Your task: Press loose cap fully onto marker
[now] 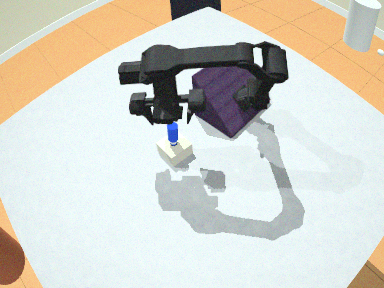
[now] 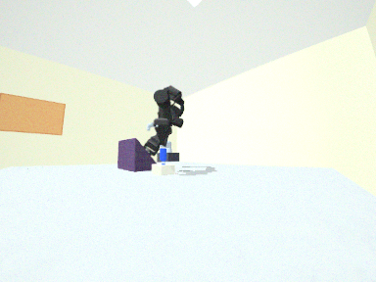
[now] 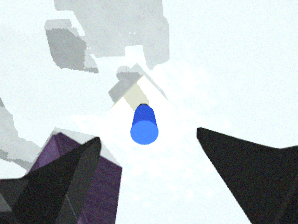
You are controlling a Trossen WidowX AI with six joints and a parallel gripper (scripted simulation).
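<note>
Now: gripper tip 40 mm above the marker cap. From my gripper tip the other things lie so: holder block: 100 mm below.
</note>
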